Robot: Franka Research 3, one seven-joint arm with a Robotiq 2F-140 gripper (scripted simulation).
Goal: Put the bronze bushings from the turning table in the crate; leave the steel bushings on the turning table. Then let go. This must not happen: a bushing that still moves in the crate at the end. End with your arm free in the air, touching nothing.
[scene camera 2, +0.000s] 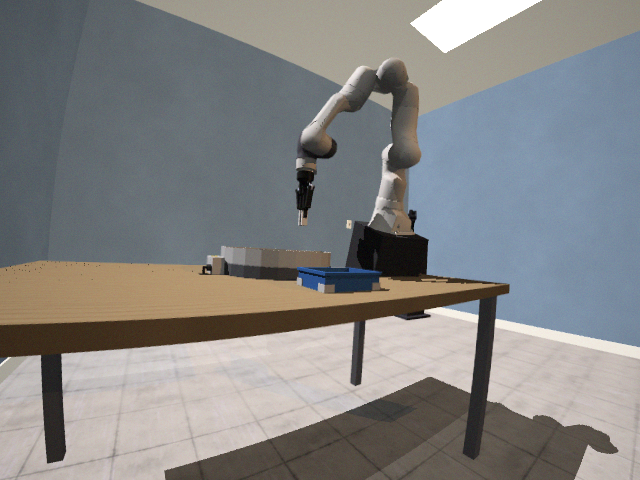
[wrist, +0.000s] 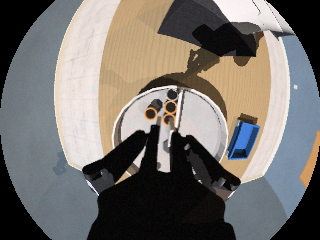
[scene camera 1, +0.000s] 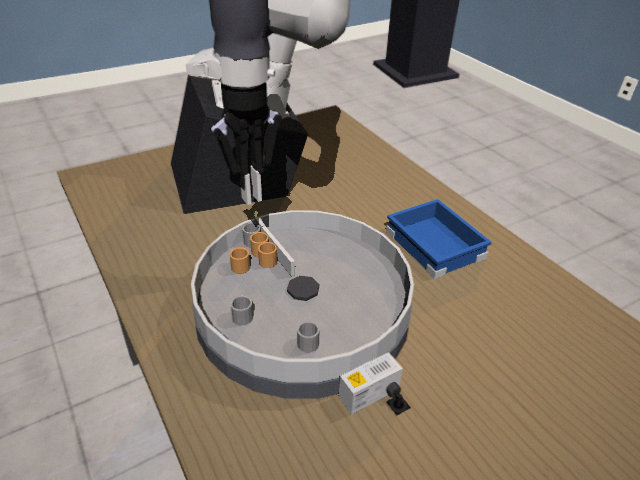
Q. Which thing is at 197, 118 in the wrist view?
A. A turning table.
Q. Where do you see a turning table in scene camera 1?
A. At 354, 294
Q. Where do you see a blue crate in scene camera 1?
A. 441, 241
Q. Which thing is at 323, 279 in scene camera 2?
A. A blue crate.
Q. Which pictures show the gripper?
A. Scene camera 2, the wrist view and scene camera 1: all of them.
